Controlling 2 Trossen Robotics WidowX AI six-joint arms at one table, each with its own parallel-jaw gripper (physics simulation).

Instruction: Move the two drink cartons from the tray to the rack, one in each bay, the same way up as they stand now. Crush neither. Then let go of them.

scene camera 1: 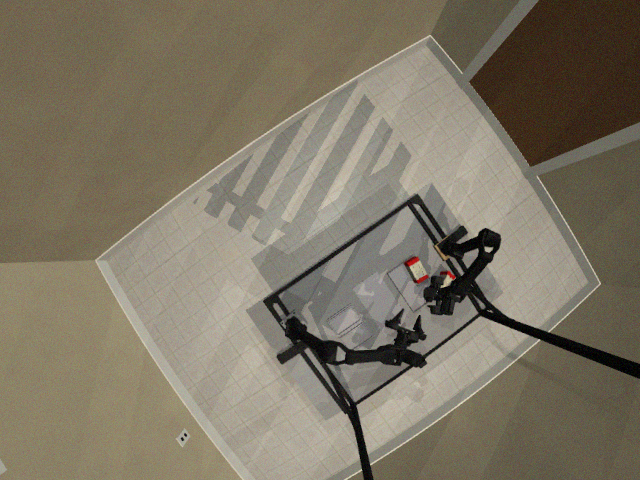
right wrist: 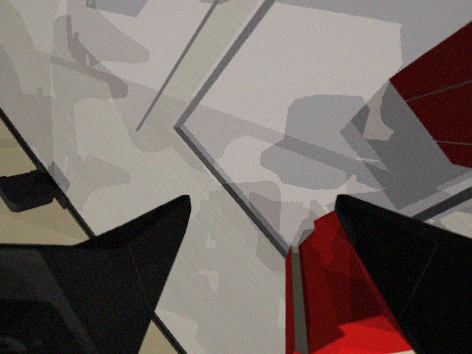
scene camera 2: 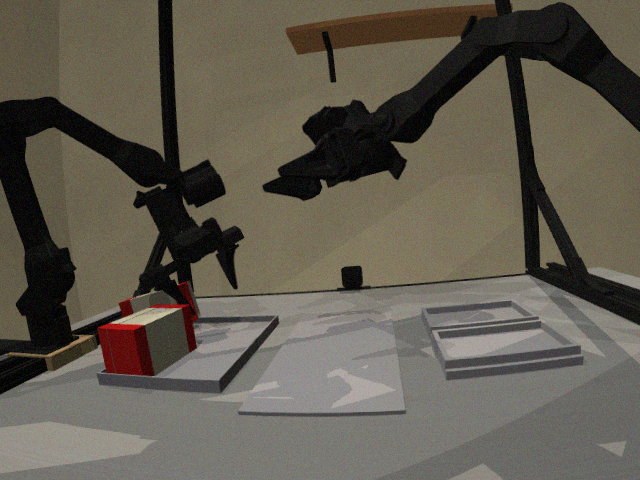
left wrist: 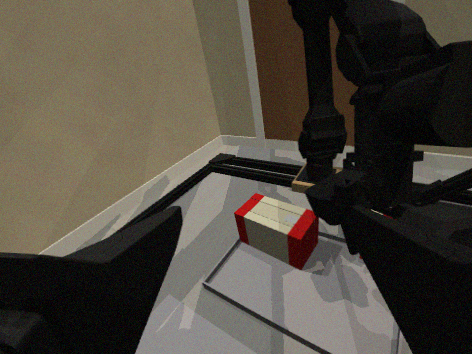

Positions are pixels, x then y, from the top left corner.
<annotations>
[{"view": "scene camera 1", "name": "grey tray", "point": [413,293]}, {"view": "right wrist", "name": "right gripper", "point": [262,201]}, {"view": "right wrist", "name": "grey tray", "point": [297,109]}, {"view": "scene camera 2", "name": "left gripper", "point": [270,180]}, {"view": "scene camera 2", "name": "right gripper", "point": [215,301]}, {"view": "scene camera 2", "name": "flat grey mat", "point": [346,363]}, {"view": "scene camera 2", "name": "grey tray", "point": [224,344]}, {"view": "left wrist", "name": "left gripper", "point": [264,214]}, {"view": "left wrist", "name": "grey tray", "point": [334,296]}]
</annotations>
